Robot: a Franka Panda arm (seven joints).
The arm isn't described. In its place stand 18 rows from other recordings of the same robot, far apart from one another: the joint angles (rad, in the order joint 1, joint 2, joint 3, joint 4, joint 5, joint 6, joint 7), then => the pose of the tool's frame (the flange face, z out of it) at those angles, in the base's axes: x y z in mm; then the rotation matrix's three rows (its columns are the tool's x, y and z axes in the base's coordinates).
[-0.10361 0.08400 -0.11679 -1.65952 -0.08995 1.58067 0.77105] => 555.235 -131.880 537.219; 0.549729 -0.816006 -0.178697; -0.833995 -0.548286 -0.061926; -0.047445 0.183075 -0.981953
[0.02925 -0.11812 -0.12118 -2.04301 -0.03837 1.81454 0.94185] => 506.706 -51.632 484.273; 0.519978 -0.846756 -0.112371; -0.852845 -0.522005 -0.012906; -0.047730 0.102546 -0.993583
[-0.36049 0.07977 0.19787 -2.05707 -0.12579 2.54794 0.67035] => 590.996 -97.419 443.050; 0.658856 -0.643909 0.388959; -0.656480 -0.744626 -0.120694; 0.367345 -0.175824 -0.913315
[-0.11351 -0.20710 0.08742 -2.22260 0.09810 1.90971 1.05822] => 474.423 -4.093 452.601; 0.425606 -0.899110 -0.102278; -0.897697 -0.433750 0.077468; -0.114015 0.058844 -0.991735
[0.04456 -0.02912 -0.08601 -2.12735 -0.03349 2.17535 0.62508] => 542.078 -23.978 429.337; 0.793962 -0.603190 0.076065; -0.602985 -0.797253 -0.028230; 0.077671 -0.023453 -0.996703
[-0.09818 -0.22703 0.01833 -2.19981 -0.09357 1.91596 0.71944] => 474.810 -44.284 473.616; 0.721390 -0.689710 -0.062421; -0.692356 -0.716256 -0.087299; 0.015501 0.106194 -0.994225
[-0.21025 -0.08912 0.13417 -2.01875 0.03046 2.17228 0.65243] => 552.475 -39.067 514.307; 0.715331 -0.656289 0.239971; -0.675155 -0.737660 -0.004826; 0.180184 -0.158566 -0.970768
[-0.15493 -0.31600 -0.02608 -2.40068 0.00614 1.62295 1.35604] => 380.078 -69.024 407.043; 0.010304 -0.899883 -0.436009; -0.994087 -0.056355 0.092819; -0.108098 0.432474 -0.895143
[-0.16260 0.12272 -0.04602 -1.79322 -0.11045 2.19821 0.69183] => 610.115 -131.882 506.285; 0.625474 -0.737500 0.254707; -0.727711 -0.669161 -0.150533; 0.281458 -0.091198 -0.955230
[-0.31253 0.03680 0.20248 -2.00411 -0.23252 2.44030 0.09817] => 592.594 -67.083 481.478; 0.920429 -0.094237 0.379381; -0.024415 -0.982471 -0.184809; 0.390147 0.160841 -0.906596
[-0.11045 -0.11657 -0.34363 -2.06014 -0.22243 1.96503 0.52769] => 463.206 -247.457 485.613; 0.627229 -0.777142 -0.051323; -0.773403 -0.613731 -0.158688; 0.091824 0.139227 -0.985994
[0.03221 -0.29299 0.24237 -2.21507 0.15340 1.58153 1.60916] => 403.874 136.185 470.709; 0.173383 -0.921027 -0.348779; -0.982960 -0.183792 -0.003300; -0.061064 0.343408 -0.937199
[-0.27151 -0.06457 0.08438 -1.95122 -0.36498 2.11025 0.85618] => 550.358 -120.142 530.856; 0.594809 -0.784151 0.176946; -0.706481 -0.614945 -0.350326; 0.383520 0.083368 -0.919762
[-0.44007 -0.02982 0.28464 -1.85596 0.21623 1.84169 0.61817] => 551.975 -67.617 529.512; 0.677490 -0.733793 0.050558; -0.727507 -0.658388 0.193025; -0.108354 -0.167554 -0.979890
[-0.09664 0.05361 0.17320 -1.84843 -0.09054 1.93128 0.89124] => 579.224 36.539 493.542; 0.706387 -0.706862 0.036938; -0.703563 -0.706894 -0.072800; 0.077571 0.025437 -0.996662
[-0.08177 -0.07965 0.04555 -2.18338 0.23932 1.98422 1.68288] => 505.503 -3.236 415.238; -0.264676 -0.959323 -0.098211; -0.946431 0.238876 0.217269; -0.184970 0.150456 -0.971159
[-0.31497 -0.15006 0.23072 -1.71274 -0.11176 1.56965 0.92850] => 505.531 -45.562 635.925; 0.527765 -0.849336 -0.009588; -0.841114 -0.521017 -0.145151; 0.118286 0.084670 -0.989363
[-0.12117 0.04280 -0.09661 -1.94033 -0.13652 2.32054 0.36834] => 584.780 -131.222 495.329; 0.818294 -0.487998 0.303731; -0.456255 -0.872839 -0.173157; 0.349608 0.003115 -0.936891
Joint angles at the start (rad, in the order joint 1, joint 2, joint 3, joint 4, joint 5, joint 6, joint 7):
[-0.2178, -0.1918, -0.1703, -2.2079, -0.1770, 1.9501, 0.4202]
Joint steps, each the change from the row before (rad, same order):
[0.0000, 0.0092, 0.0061, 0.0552, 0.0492, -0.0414, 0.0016]
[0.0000, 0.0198, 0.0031, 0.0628, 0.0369, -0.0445, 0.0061]
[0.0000, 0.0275, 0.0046, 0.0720, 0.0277, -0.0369, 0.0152]
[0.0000, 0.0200, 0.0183, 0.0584, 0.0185, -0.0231, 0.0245]
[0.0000, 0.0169, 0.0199, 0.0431, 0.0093, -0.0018, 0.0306]
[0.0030, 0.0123, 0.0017, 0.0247, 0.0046, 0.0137, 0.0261]
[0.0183, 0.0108, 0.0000, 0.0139, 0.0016, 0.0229, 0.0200]
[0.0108, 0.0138, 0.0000, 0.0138, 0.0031, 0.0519, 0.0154]
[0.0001, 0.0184, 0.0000, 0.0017, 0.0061, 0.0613, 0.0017]
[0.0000, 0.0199, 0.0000, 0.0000, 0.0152, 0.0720, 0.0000]
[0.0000, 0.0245, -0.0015, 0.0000, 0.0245, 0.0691, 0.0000]
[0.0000, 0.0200, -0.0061, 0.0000, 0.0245, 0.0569, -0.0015]
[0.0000, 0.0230, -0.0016, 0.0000, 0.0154, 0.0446, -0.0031]
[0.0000, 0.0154, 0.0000, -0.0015, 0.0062, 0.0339, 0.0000]
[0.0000, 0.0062, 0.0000, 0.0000, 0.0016, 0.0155, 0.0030]
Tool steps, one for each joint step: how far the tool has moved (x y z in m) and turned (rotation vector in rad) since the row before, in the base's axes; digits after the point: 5 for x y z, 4 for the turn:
[0.00858, 0.00216, 0.01767, 0.0349, -0.0191, -0.0220]
[0.00963, -0.00005, 0.01600, 0.0267, -0.0096, -0.0217]
[0.01259, -0.00038, 0.01716, 0.0148, -0.0151, -0.0232]
[0.01281, 0.00714, 0.01571, 0.0044, -0.0194, -0.0135]
[0.01212, 0.00809, 0.01175, -0.0050, -0.0253, -0.0138]
[0.00755, 0.00069, 0.00655, -0.0060, -0.0262, -0.0225]
[0.00922, 0.00775, 0.00300, -0.0075, -0.0254, -0.0017]
[0.01124, 0.00332, 0.00411, -0.0132, -0.0506, -0.0044]
[0.00984, -0.00195, -0.00328, -0.0092, -0.0440, -0.0021]
[0.01068, -0.00175, -0.00376, -0.0035, -0.0536, -0.0033]
[0.01071, -0.00236, -0.00661, 0.0062, -0.0488, -0.0089]
[0.00753, -0.00472, -0.00531, 0.0079, -0.0414, -0.0136]
[0.00746, -0.00250, -0.00853, 0.0029, -0.0239, -0.0055]
[0.00504, -0.00131, -0.00607, -0.0022, -0.0172, -0.0039]
[0.00217, -0.00063, -0.00193, -0.0016, -0.0091, -0.0043]

